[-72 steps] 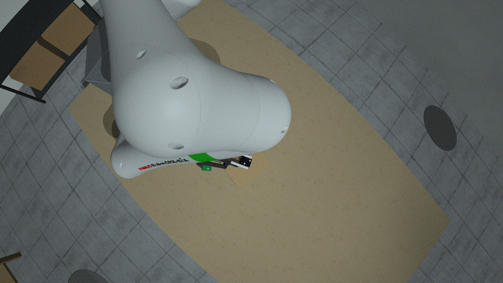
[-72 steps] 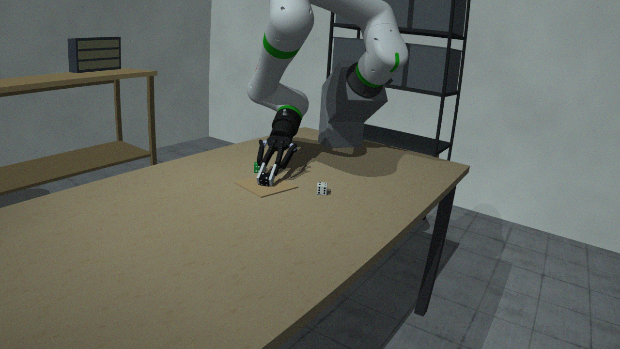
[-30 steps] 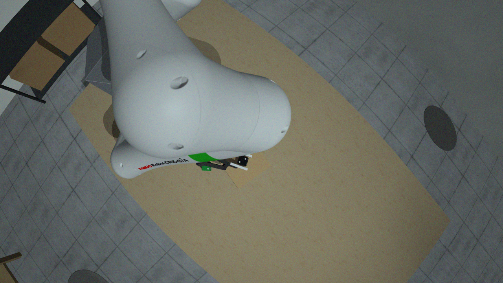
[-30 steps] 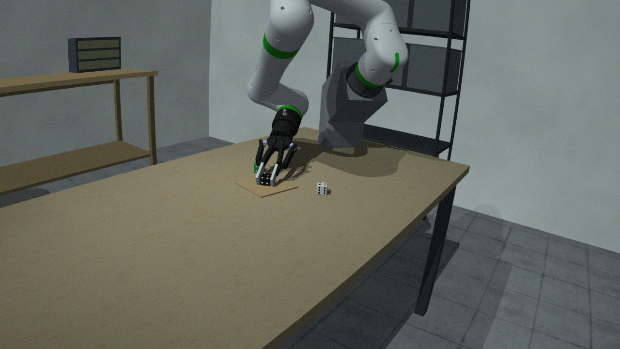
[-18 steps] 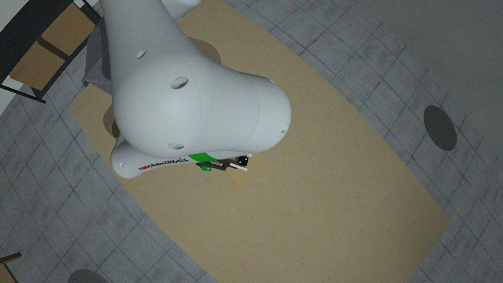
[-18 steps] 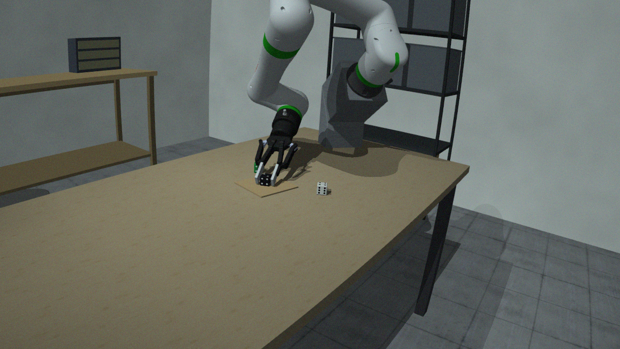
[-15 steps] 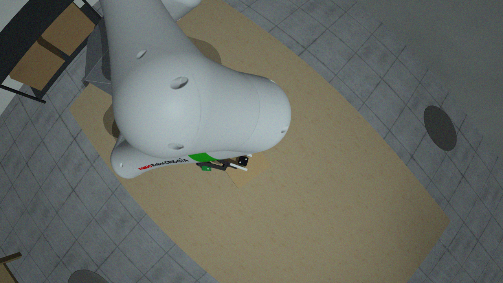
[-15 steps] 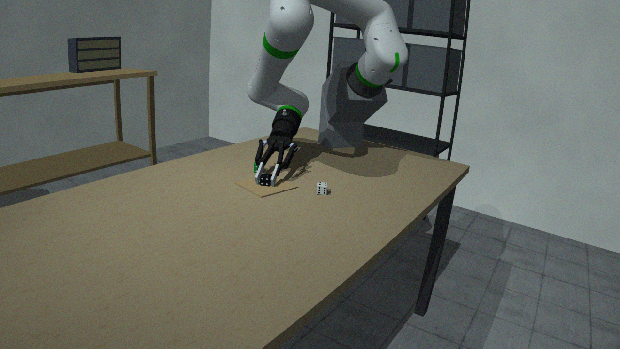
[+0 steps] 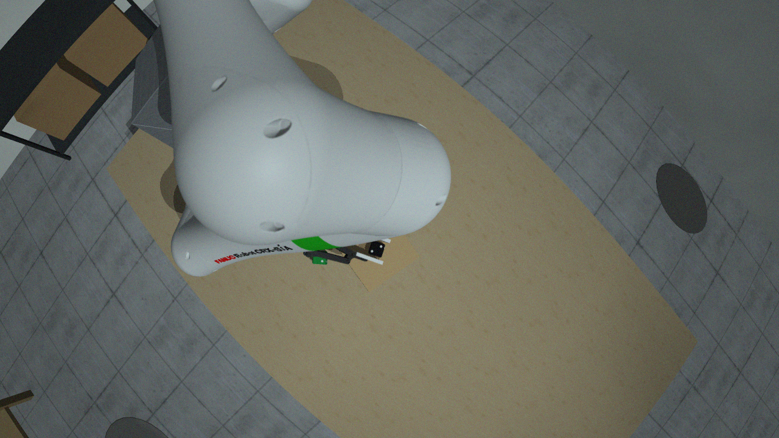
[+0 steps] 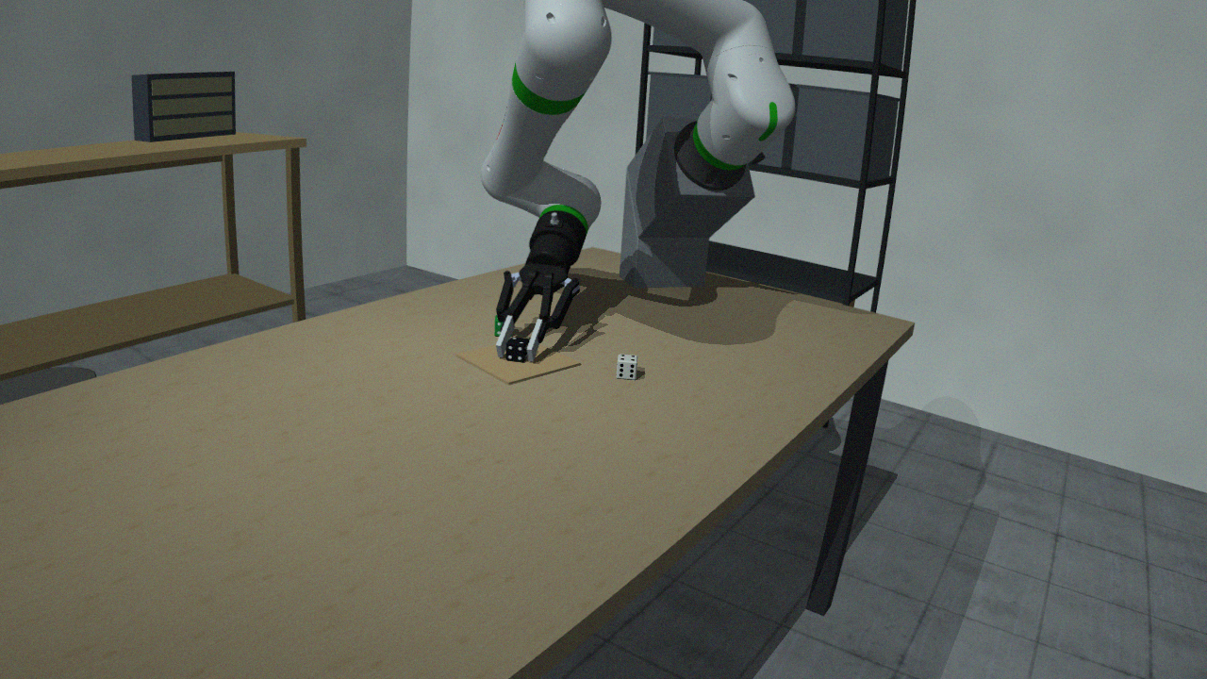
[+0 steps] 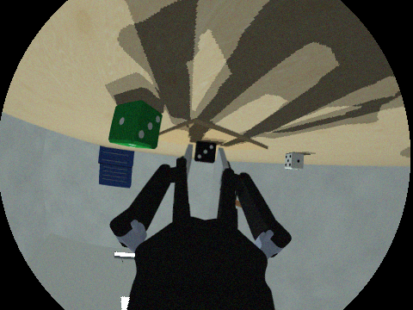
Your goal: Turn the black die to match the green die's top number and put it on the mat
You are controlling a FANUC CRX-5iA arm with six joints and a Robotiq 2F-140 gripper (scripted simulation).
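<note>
The black die is 1 cm ahead of my hand, 1 cm to the left of it and 1 cm below it. Also, from my hand: white die (11 cm behind, 13 cm to the left, 2 cm below); then green die (3 cm behind, 12 cm to the right, 2 cm below); then tan mat (1 cm ahead, 1 cm to the left, 3 cm below).
</note>
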